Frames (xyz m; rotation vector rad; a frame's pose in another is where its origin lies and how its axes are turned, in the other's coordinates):
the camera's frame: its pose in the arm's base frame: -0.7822 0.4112 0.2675 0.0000 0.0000 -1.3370
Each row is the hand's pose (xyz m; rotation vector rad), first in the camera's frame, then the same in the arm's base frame.
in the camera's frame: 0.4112 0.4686 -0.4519 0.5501 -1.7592 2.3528
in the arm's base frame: -0.2311 0.1197 -0.1844 -0.5209 -1.3615 1.3481
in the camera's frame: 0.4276 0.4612 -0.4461 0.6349 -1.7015 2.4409
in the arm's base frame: -0.2345 0.1021 -0.1786 -0.4350 -1.3516 1.4244
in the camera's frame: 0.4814 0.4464 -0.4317 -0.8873 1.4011 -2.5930
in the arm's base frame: -0.2364 0.0463 -0.1642 -0.1353 -1.2971 1.6479
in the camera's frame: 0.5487 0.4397 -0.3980 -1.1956 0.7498 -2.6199
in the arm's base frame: -0.2273 -0.0207 -0.1305 0.3871 -1.0868 1.8059
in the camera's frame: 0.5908 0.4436 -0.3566 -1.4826 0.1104 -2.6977
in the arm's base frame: -0.2138 -0.0608 -0.0891 0.8525 -0.7828 1.6937
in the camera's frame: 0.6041 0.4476 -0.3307 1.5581 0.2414 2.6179
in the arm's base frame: -0.2068 -0.0728 -0.0632 1.0557 -0.5972 1.5180
